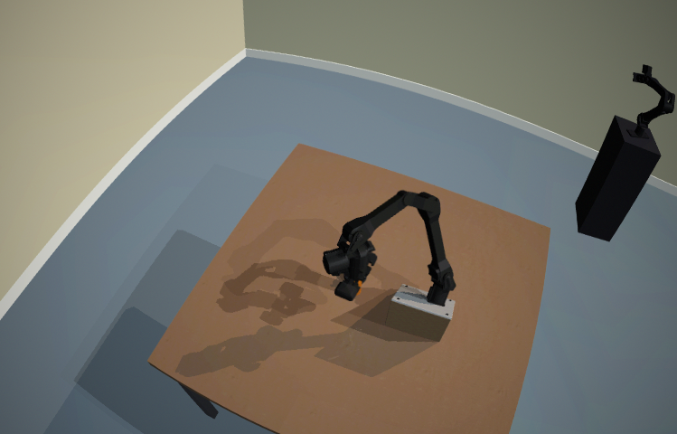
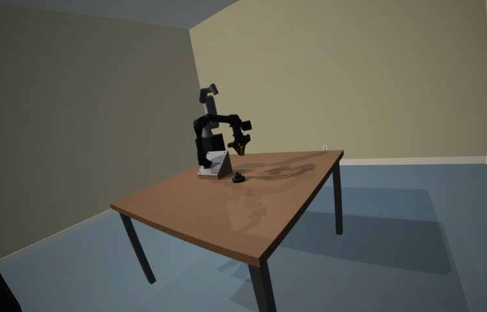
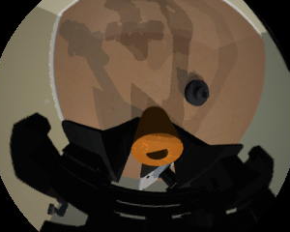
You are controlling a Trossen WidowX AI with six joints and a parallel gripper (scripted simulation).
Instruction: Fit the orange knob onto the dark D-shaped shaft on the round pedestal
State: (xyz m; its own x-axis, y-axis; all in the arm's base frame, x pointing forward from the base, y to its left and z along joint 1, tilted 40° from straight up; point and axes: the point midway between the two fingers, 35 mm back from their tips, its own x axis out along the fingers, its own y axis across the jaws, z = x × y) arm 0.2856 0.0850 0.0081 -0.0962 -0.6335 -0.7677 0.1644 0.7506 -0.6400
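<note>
The round pedestal lies 15 cm to the right of my gripper tip, 11 cm below it and 3 cm ahead of it. Also, from my gripper tip: orange knob (2 cm above).
</note>
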